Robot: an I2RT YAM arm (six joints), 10 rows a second.
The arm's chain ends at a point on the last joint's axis. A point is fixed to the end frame.
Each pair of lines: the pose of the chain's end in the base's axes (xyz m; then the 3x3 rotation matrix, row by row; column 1 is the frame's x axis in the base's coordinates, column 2 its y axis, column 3 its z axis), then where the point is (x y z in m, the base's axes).
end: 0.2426 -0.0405 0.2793; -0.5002 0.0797 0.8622; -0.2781 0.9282 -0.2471; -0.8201 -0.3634 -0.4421
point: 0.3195 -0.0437 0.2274
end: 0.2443 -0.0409 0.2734; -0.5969 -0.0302 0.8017; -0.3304 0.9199 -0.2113; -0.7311 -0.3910 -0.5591
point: 0.3128 -0.0413 0.2108
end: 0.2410 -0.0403 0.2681; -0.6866 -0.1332 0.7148; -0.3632 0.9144 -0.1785; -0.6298 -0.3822 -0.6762
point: 0.2990 -0.0381 0.1957
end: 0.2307 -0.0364 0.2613; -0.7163 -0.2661 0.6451; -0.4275 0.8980 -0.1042; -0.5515 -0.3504 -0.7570
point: 0.2793 -0.0282 0.1827
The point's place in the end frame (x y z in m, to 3 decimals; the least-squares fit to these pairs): 0.005 0.022 0.090
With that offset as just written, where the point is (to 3 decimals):
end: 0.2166 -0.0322 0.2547; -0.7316 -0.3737 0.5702; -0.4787 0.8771 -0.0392; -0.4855 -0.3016 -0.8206
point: 0.256 -0.019 0.172
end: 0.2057 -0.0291 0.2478; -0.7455 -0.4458 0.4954; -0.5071 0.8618 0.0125; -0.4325 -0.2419 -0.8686
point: 0.237 -0.012 0.162
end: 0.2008 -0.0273 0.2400; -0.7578 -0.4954 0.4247; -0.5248 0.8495 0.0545; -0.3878 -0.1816 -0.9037
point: 0.224 -0.006 0.153
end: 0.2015 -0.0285 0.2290; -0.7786 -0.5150 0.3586; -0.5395 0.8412 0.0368; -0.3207 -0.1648 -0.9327
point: 0.219 -0.009 0.140
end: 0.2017 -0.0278 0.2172; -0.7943 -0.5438 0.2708; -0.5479 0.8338 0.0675; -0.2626 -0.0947 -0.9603
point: 0.210 -0.006 0.127
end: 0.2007 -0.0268 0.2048; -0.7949 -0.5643 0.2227; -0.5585 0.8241 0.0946; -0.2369 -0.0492 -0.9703
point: 0.204 -0.003 0.115
